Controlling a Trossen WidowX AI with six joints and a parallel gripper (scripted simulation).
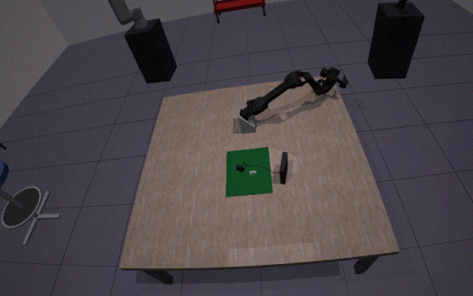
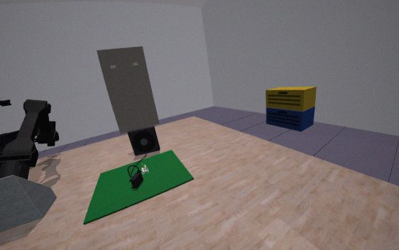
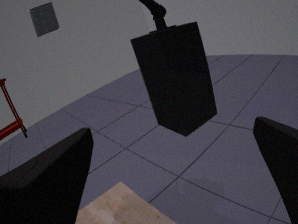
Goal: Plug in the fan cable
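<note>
My gripper tip is now 690 mm short of the black plug, 610 mm to the left of it and 120 mm above it. From my gripper tip the other things lie so: black fan: 720 mm ahead, 380 mm to the right, 80 mm below; green board: 700 mm ahead, 570 mm to the right, 150 mm below.
</note>
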